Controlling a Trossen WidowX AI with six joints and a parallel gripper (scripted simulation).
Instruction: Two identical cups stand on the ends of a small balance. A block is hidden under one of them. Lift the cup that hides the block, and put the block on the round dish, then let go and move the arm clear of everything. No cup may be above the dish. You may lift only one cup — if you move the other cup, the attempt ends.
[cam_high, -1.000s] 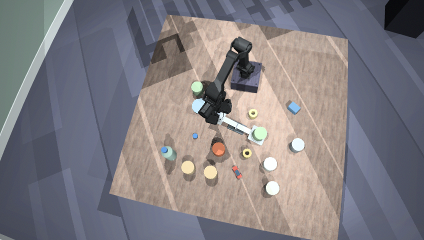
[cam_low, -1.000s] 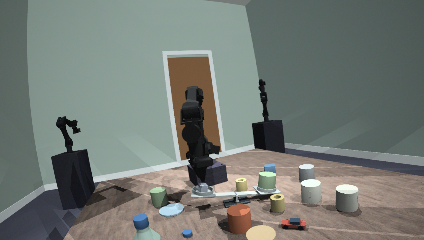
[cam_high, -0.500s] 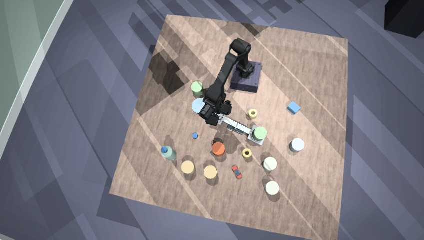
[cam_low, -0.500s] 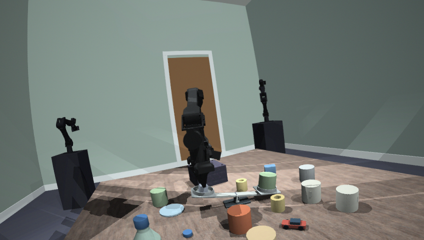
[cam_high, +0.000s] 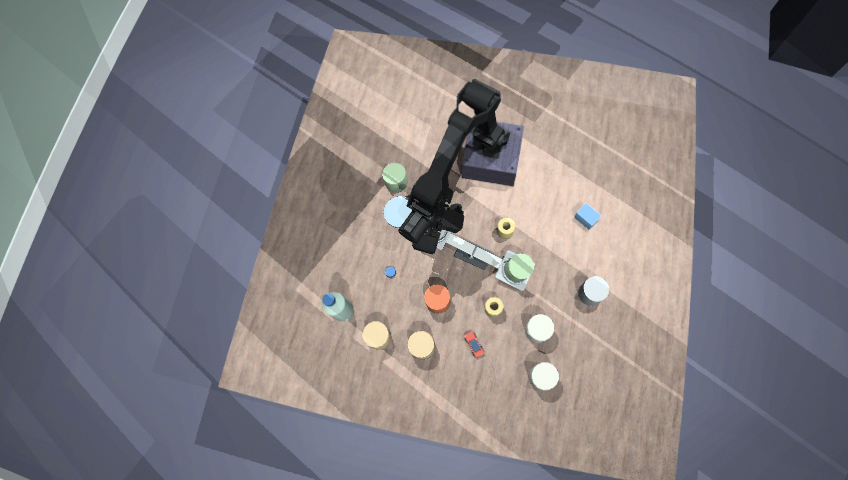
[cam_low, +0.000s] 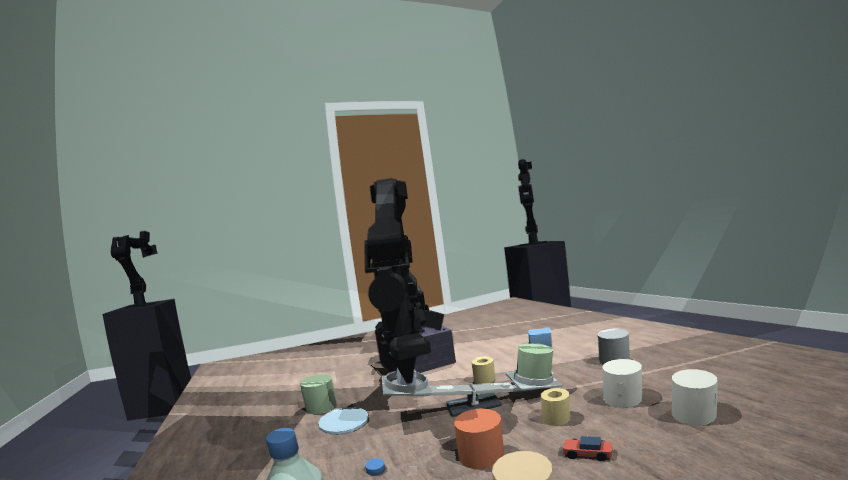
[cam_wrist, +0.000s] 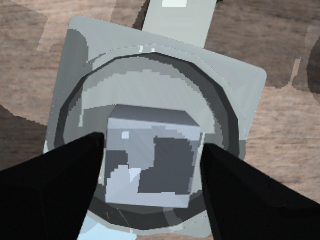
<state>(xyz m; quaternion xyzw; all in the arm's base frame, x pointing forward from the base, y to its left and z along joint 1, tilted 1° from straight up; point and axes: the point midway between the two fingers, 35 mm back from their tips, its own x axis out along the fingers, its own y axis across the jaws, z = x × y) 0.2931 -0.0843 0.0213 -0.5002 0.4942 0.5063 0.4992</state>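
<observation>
Right now my gripper tip is 130 mm to the left of the pale blue round dish, 80 mm above it and 50 mm past it. Round my gripper tip: orange cylinder: 170 mm ahead, 50 mm to the left, 50 mm below; grey block: right at my gripper tip; blue disc: 140 mm ahead, 100 mm to the right, 80 mm below.
</observation>
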